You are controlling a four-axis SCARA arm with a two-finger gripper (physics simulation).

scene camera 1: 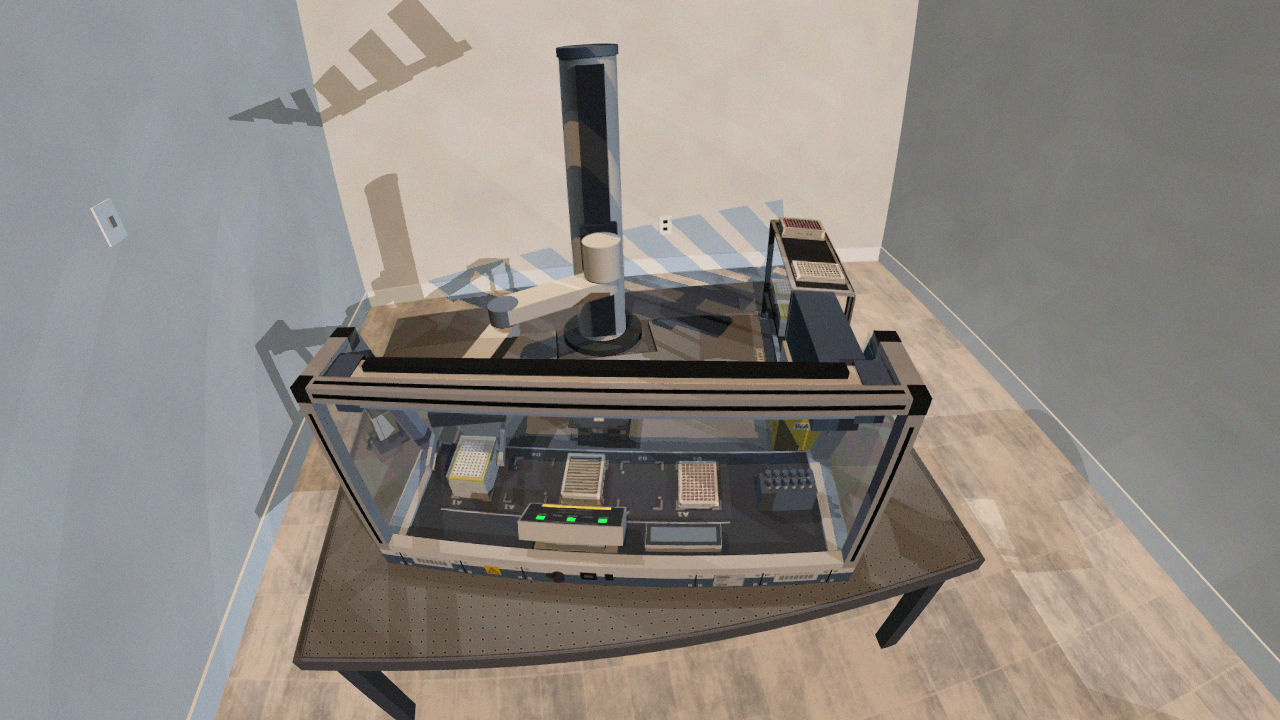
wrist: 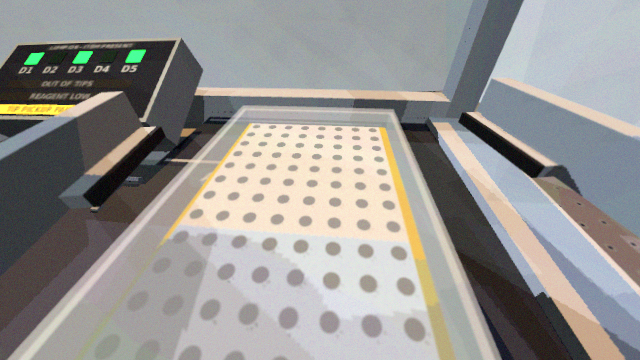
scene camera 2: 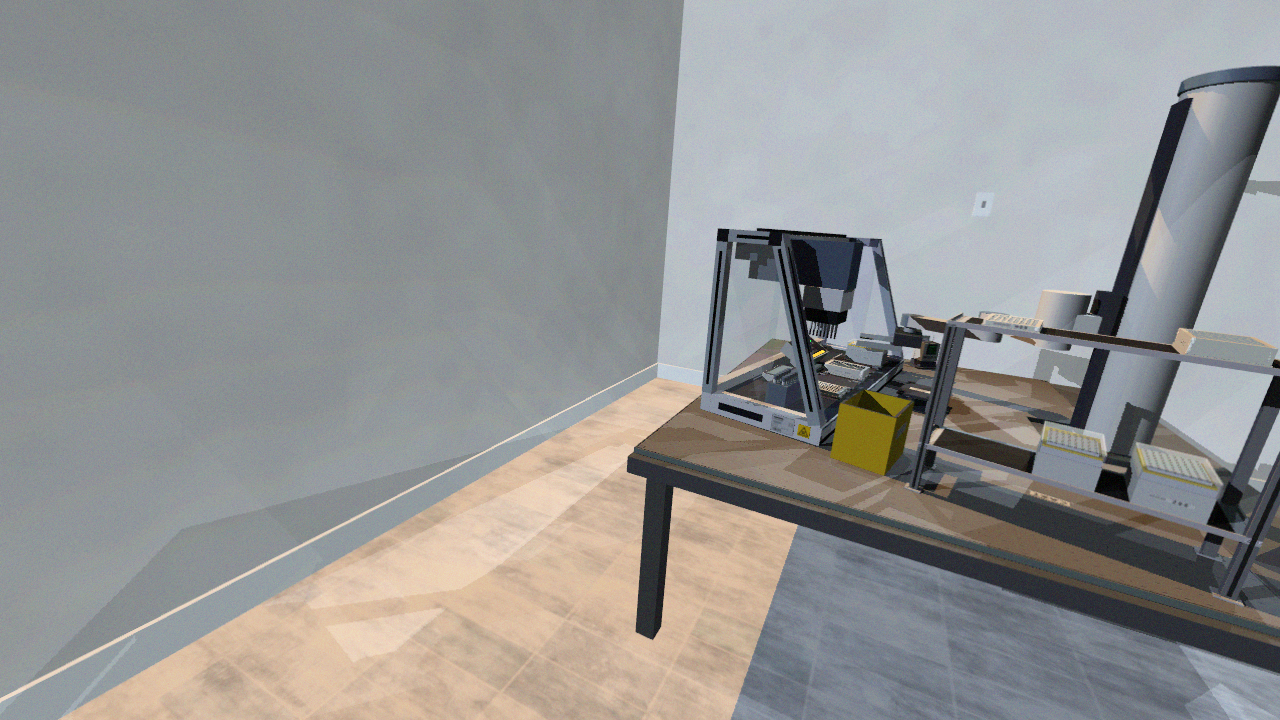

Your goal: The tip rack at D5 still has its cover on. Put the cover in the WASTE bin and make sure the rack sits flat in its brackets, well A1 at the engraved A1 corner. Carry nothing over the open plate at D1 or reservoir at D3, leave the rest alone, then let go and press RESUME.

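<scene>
The white tip rack stands at D5, with a clear cover over its top. The open gripper has a finger on each side of the covered rack, with visible gaps to both sides in the wrist view. The plate is at D1 and the ribbed reservoir at D3. The yellow WASTE bin stands beside the machine. The status panel shows green lamps for D1, D3 and D5. The rack's seating and the RESUME button cannot be made out.
The machine's top crossbar runs above the deck. A dark pipetting head hangs at the bin end. A dark block with round knobs stands past D1. A shelf rack with more labware stands beyond the bin.
</scene>
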